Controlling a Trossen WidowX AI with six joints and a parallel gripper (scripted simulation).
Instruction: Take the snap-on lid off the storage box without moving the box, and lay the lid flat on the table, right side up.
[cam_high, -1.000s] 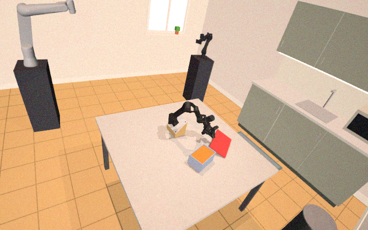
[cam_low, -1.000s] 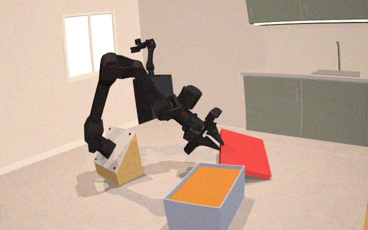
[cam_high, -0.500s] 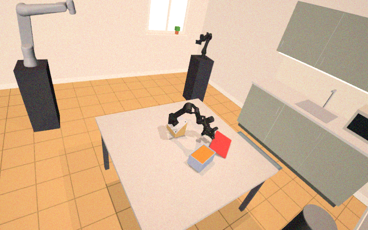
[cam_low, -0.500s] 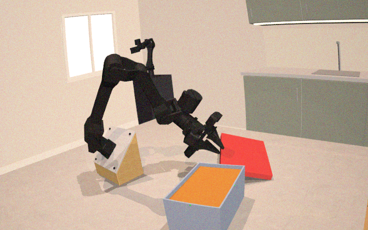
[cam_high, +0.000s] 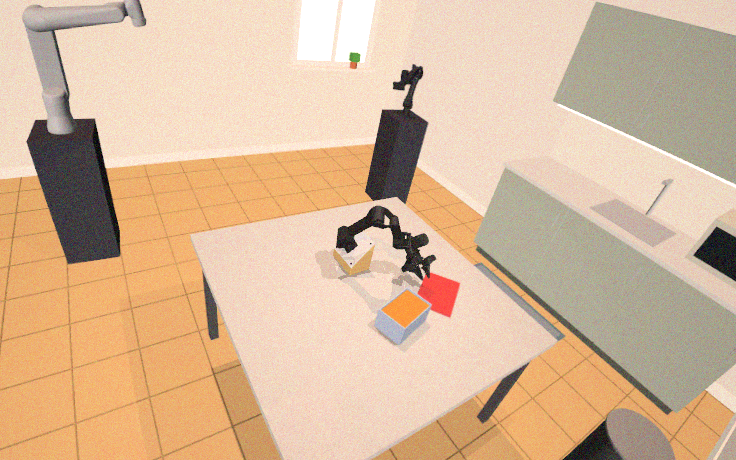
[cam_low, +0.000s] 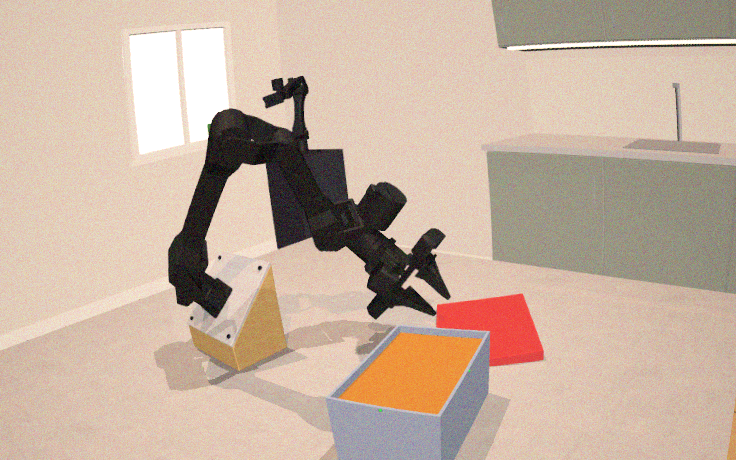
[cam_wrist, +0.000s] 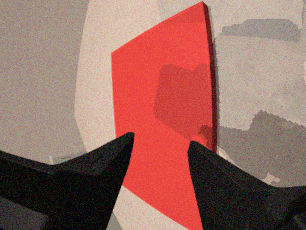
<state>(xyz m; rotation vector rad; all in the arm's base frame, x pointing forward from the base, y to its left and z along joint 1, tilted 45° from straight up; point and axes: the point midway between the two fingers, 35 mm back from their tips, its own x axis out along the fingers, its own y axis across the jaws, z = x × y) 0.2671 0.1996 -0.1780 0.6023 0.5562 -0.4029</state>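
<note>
My gripper tip is 60 mm short of the red lid, 50 mm to the right of it and 50 mm above it. Also, from my gripper tip: storage box (230 mm to the right, 150 mm ahead, 10 mm below).
</note>
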